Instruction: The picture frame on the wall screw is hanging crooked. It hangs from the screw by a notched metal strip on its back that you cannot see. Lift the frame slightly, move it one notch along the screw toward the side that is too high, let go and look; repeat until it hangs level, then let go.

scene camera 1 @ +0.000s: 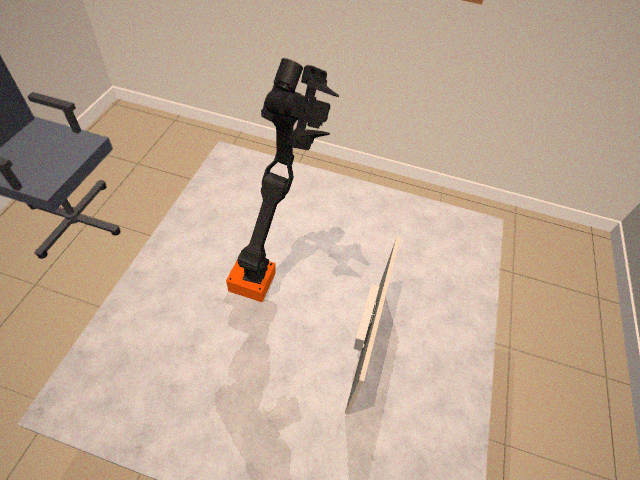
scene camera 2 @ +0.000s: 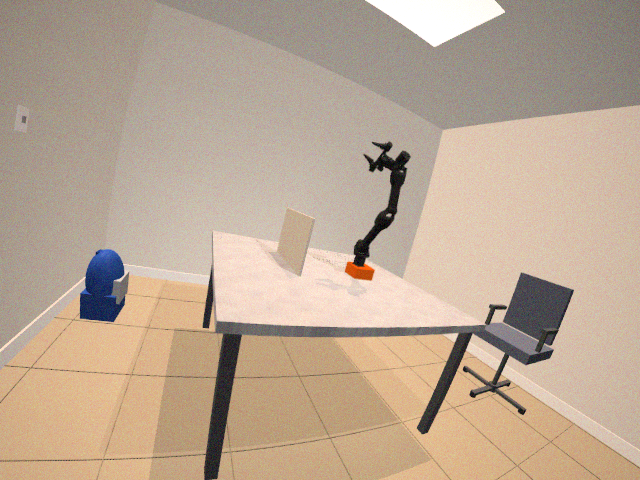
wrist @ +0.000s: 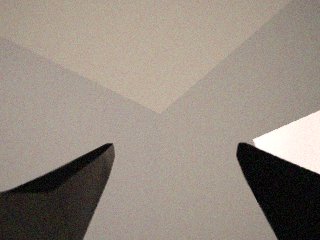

Labels:
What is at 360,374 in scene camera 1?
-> A wall panel.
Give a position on a wall panel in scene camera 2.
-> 297,228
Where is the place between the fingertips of the gripper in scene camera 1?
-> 333,114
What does the gripper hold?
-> Nothing.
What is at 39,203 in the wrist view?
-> The gripper.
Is the gripper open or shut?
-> Open.

